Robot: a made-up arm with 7 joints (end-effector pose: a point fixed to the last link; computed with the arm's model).
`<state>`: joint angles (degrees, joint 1 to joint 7).
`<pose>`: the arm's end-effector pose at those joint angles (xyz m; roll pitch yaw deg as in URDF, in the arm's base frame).
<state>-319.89 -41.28 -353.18 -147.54 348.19 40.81 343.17</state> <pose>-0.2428 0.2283 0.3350 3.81 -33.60 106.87</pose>
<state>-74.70 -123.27 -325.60 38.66 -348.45 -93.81 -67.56</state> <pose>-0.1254 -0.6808 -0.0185 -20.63 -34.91 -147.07</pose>
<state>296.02 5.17 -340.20 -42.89 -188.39 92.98 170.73</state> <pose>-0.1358 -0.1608 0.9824 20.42 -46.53 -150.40</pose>
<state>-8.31 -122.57 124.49 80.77 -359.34 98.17 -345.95</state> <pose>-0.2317 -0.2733 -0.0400 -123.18 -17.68 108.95</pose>
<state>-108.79 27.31 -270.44 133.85 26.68 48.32 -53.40</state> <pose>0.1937 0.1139 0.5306 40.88 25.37 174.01</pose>
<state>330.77 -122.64 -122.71 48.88 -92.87 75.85 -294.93</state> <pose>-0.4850 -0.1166 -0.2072 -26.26 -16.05 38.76</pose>
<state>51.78 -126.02 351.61 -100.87 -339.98 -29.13 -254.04</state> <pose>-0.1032 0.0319 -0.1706 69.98 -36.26 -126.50</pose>
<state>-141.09 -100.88 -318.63 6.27 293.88 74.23 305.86</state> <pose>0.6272 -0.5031 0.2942 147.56 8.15 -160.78</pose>
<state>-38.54 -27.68 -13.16 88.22 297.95 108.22 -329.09</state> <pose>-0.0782 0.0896 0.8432 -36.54 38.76 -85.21</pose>
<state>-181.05 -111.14 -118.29 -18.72 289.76 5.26 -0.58</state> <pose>0.8235 0.1321 0.0849 -39.34 68.27 157.65</pose>
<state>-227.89 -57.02 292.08 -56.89 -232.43 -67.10 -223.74</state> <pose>0.3015 0.6491 0.6028 71.93 49.43 -71.23</pose>
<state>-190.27 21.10 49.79 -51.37 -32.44 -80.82 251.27</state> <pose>0.0353 -0.1615 0.9936 69.69 50.91 -104.63</pose>
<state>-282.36 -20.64 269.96 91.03 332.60 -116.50 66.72</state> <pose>0.1914 0.1921 0.8908 -153.88 -3.50 -57.14</pose>
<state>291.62 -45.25 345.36 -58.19 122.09 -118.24 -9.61</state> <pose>-0.2265 -0.5513 0.6679 -114.84 -7.70 -121.02</pose>
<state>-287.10 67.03 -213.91 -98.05 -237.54 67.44 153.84</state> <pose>0.3633 -0.3507 0.2988 58.53 84.56 -69.43</pose>
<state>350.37 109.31 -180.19 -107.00 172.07 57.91 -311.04</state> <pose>0.1830 0.0463 -0.0471 -95.65 -45.42 -83.12</pose>
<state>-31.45 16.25 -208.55 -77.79 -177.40 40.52 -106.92</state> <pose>0.2917 0.3839 0.7276 -45.00 -17.34 137.20</pose>
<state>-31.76 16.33 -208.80 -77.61 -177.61 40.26 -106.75</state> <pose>0.2890 0.3871 0.7287 -45.38 -17.60 137.93</pose>
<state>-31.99 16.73 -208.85 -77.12 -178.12 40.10 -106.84</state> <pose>0.2897 0.3907 0.7289 -45.51 -18.42 138.09</pose>
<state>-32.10 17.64 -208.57 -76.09 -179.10 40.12 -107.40</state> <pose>0.2963 0.3950 0.7280 -45.24 -20.15 137.29</pose>
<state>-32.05 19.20 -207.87 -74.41 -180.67 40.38 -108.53</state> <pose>0.3103 0.4000 0.7250 -44.33 -22.95 135.24</pose>
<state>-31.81 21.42 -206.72 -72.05 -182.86 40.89 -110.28</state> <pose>0.3321 0.4053 0.7195 -42.60 -26.78 131.71</pose>
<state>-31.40 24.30 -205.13 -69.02 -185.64 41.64 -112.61</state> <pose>0.3613 0.4103 0.7107 -39.83 -31.39 126.56</pose>
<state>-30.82 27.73 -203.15 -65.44 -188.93 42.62 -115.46</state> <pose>0.3966 0.4141 0.6982 -35.71 -36.36 119.62</pose>
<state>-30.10 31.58 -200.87 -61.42 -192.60 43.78 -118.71</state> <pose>0.4359 0.4159 0.6820 -30.10 -41.19 110.87</pose>
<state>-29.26 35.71 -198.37 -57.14 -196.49 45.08 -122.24</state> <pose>0.4772 0.4151 0.6620 -22.92 -45.32 100.40</pose>
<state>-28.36 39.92 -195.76 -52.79 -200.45 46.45 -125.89</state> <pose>0.5177 0.4118 0.6393 -14.54 -48.32 88.73</pose>
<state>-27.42 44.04 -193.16 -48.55 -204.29 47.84 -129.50</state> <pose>0.5556 0.4060 0.6149 -5.73 -49.99 76.78</pose>
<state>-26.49 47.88 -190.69 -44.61 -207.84 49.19 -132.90</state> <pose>0.5890 0.3984 0.5906 2.54 -50.43 65.66</pose>
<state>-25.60 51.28 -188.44 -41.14 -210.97 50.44 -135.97</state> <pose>0.6170 0.3899 0.5677 9.56 -49.98 56.16</pose>
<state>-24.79 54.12 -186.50 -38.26 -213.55 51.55 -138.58</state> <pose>0.6392 0.3812 0.5477 14.96 -49.02 48.71</pose>
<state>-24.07 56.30 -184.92 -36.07 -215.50 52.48 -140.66</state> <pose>0.6560 0.3727 0.5316 18.72 -47.91 43.28</pose>
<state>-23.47 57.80 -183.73 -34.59 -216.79 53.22 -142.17</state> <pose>0.6676 0.3651 0.5199 21.04 -46.89 39.69</pose>
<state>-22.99 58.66 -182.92 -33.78 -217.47 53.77 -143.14</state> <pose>0.6750 0.3585 0.5127 22.21 -46.05 37.61</pose>
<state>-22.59 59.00 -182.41 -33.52 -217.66 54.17 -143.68</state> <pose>0.6792 0.3526 0.5090 22.53 -45.41 36.60</pose>
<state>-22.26 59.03 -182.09 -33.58 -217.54 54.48 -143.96</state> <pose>0.6815 0.3474 0.5075 22.36 -44.89 36.25</pose>
